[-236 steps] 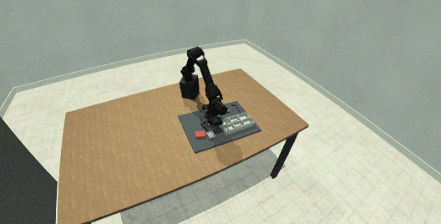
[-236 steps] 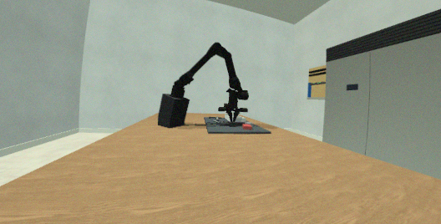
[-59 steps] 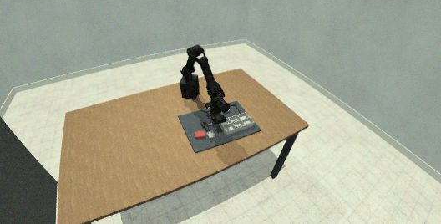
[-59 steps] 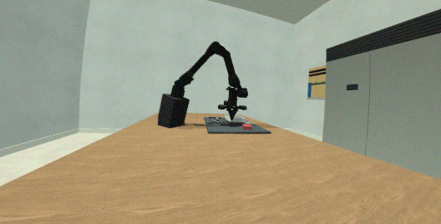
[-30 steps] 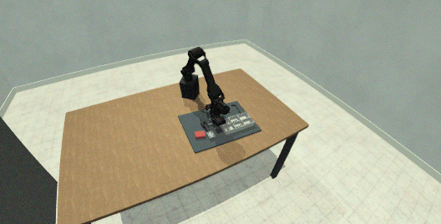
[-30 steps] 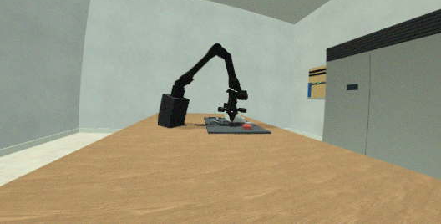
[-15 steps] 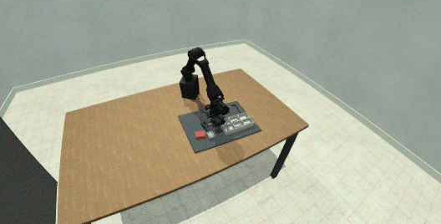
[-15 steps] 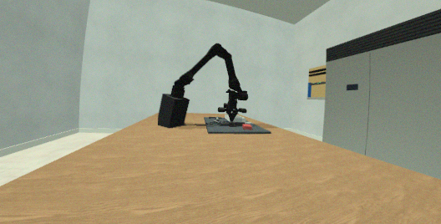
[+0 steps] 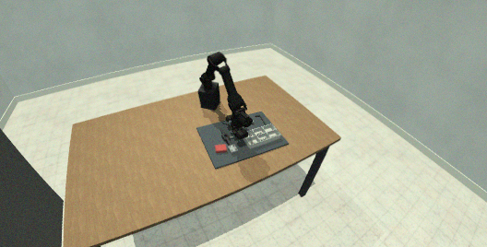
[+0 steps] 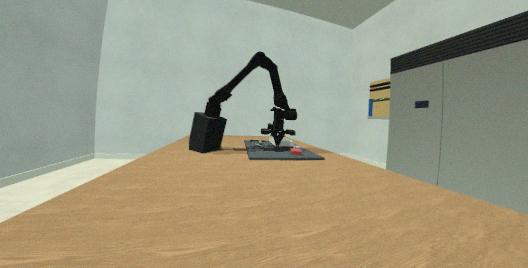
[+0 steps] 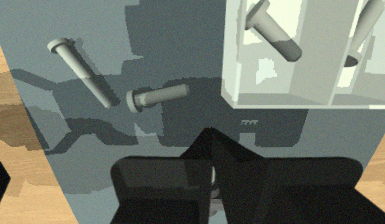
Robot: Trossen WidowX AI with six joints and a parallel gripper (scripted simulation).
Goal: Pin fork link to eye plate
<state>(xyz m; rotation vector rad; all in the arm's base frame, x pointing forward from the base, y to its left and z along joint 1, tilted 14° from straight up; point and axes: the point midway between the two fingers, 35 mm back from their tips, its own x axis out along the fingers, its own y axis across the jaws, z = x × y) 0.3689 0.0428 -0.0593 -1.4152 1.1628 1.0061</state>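
Now: the mat 40 mm to the left of my hand and 40 mm below it. The rest, counted from my hand: red block (60 mm ahead, 120 mm to the right, 30 mm below); eye plate (10 mm ahead, 60 mm to the right, 30 mm below); parts box (60 mm ahead, 140 mm to the left, 30 mm below).
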